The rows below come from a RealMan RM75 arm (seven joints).
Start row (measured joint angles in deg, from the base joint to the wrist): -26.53, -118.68, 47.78, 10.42, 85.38, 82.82, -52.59
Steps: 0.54, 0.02, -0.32, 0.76, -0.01, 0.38, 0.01; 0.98, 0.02, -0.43, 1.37, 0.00, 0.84, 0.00; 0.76, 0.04, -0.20, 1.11, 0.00, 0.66, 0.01; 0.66, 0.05, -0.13, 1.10, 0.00, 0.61, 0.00; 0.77, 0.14, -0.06, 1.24, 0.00, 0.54, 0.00; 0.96, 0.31, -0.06, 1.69, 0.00, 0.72, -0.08; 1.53, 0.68, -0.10, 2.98, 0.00, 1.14, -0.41; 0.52, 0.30, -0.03, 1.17, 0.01, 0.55, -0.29
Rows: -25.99, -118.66, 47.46, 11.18, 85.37, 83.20, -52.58; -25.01, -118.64, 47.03, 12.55, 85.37, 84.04, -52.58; -24.25, -118.60, 46.83, 13.66, 85.37, 84.70, -52.57; -23.59, -118.55, 46.70, 14.76, 85.37, 85.31, -52.57; -22.82, -118.41, 46.64, 16.00, 85.37, 85.85, -52.57; -21.86, -118.10, 46.58, 17.69, 85.37, 86.57, -52.65; -20.33, -117.42, 46.48, 20.67, 85.37, 87.71, -53.06; -19.81, -117.12, 46.45, 21.84, 85.38, 88.26, -53.35
